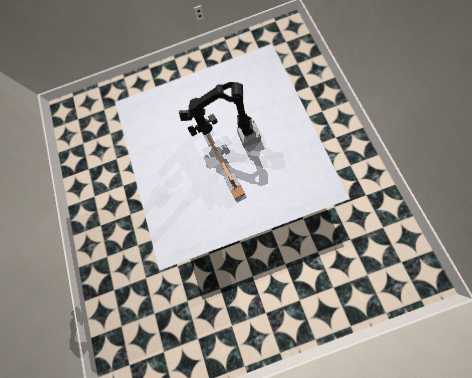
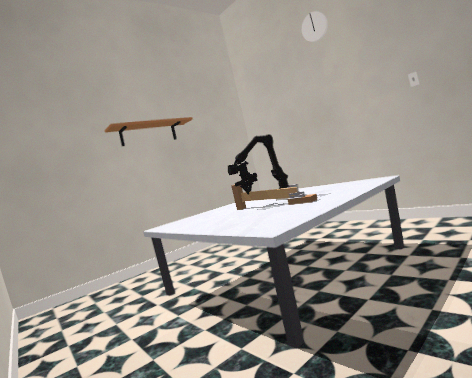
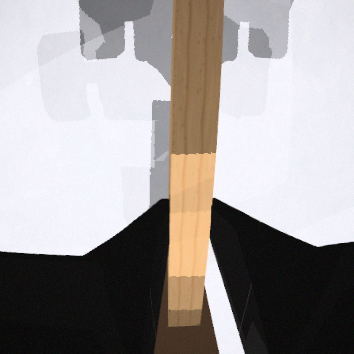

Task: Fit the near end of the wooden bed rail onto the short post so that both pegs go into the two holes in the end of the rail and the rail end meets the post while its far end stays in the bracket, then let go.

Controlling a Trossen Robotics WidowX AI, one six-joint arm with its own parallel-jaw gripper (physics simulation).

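Frame: origin at the arm's base, x back, y up, z left, level; centimetres.
Seen in the pictures: gripper, fingertip midpoint: (image 2: 249, 194) (image 3: 187, 206); arm's base at its link origin: (image 1: 247, 130) (image 2: 284, 187).
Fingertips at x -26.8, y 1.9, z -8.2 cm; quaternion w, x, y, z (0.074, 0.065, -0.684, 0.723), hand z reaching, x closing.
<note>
Offsets run from my fingertips to a thing's middle. "pt": to the spot under its first point. Level surfaces: height alone.
The wooden bed rail {dx +2.3, dy -2.3, dz +14.9 cm} (image 1: 220, 158) (image 2: 270, 194) (image 3: 195, 110) runs lengthwise above the table, roughly level. Its near end lies at the brown short post {pt dx -3.0, dy -2.5, dz -8.3 cm} (image 2: 239, 199) (image 3: 186, 342), which stands upright; a gap between them cannot be made out. The pegs and the two holes do not show. The rail's far end is at the small grey bracket {dx +5.5, dy -6.2, dz +36.3 cm} (image 2: 297, 194) on an orange-brown block {dx +6.0, dy -8.1, dz +39.4 cm} (image 1: 238, 192) (image 2: 304, 199); its exact seating is too small to tell. My gripper (image 1: 206, 132) (image 2: 247, 190) (image 3: 187, 206) is shut on the rail close to its near end, one black finger on each side.
The white table top {dy -9.9 cm} (image 1: 300, 175) (image 2: 210, 230) carries the rail parts and the arm's base (image 1: 249, 134). Shadows of the arm fall across it. A wooden wall shelf (image 2: 149, 124) and a clock (image 2: 314, 26) are on the walls, well away from the arm.
</note>
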